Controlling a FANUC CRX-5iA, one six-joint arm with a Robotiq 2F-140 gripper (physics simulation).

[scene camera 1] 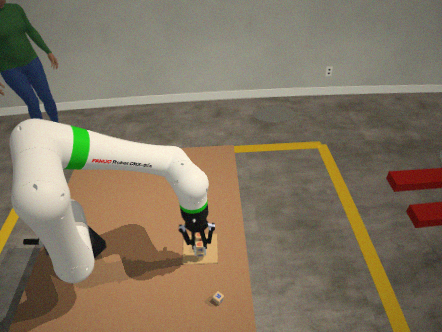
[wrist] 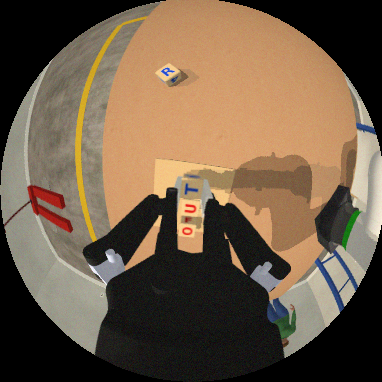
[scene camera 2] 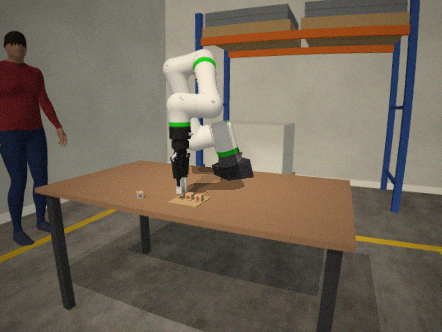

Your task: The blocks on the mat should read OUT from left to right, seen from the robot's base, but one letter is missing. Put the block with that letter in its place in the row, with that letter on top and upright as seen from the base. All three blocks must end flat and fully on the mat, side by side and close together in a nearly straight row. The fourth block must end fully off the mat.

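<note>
My gripper (scene camera 1: 199,252) (scene camera 2: 180,188) (wrist: 190,185) is shut on the T block (wrist: 191,189), with the blue T on top, turned the same way as the U. It holds the block a little above the mat (scene camera 1: 212,257) (scene camera 2: 187,202) (wrist: 167,172), beside the U block on the side away from the O. The U block (scene camera 1: 199,244) (scene camera 2: 189,196) (wrist: 190,209) and the O block (scene camera 1: 198,235) (scene camera 2: 199,198) (wrist: 187,230) sit on the mat with red letters up and a small gap between them. The fingers partly hide the row in the wrist view.
The R block (scene camera 1: 218,298) (scene camera 2: 140,194) (wrist: 168,74) lies on the wooden table (scene camera 1: 165,300) (scene camera 2: 280,210) (wrist: 240,90), off the mat and turned at an angle. The arm's shadow falls across the table and part of the mat. A person stands beyond the table in each scene view.
</note>
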